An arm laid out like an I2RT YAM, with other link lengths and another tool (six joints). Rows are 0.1 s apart.
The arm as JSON. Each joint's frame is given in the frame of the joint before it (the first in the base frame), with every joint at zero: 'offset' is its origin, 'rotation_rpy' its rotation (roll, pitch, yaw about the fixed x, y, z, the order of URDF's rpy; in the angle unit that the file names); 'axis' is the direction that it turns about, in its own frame. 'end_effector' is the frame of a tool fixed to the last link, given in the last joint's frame.
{
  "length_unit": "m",
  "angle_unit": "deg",
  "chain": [
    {
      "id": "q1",
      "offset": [
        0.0,
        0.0,
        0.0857
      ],
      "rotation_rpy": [
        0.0,
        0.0,
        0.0
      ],
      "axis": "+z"
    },
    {
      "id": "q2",
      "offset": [
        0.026,
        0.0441,
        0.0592
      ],
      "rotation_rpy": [
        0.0,
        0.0,
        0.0
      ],
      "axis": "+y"
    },
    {
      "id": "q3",
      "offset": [
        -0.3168,
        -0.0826,
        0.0
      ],
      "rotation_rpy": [
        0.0,
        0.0,
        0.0
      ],
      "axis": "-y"
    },
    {
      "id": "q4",
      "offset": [
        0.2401,
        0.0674,
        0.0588
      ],
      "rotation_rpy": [
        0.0,
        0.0,
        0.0
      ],
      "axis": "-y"
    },
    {
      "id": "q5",
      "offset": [
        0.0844,
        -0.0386,
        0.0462
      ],
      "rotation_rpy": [
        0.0,
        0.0,
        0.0
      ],
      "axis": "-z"
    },
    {
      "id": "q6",
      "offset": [
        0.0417,
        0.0,
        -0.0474
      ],
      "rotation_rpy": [
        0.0,
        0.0,
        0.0
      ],
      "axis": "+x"
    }
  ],
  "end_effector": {
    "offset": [
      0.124,
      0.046,
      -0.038
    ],
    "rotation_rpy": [
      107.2,
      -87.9,
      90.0
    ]
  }
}
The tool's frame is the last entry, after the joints.
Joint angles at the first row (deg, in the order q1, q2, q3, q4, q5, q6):
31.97 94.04 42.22 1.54 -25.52 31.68
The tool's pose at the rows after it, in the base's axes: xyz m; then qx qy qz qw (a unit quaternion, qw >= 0):
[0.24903, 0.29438, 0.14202, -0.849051, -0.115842, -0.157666, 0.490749]
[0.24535, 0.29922, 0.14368, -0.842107, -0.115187, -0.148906, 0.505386]
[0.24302, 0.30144, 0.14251, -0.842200, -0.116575, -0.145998, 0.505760]
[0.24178, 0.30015, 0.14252, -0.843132, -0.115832, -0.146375, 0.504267]
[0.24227, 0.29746, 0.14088, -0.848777, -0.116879, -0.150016, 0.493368]
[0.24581, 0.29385, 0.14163, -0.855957, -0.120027, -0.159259, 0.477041]
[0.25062, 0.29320, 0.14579, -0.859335, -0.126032, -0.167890, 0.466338]
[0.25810, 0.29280, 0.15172, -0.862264, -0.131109, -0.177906, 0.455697]
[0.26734, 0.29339, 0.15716, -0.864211, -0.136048, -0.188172, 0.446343]
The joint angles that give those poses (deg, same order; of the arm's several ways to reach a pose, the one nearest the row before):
32.03 94.18 41.29 3.04 -26.62 32.63
32.38 94.72 40.87 4.59 -28.39 33.69
32.88 94.91 40.77 4.80 -28.33 33.92
32.88 94.53 40.51 4.58 -28.13 33.93
32.93 94.07 40.76 3.23 -26.81 33.27
32.88 93.29 41.75 0.90 -24.73 32.14
32.90 92.81 43.35 -1.22 -23.31 31.07
32.73 92.55 45.51 -3.54 -21.92 30.00
32.52 92.79 47.82 -5.35 -20.68 28.98

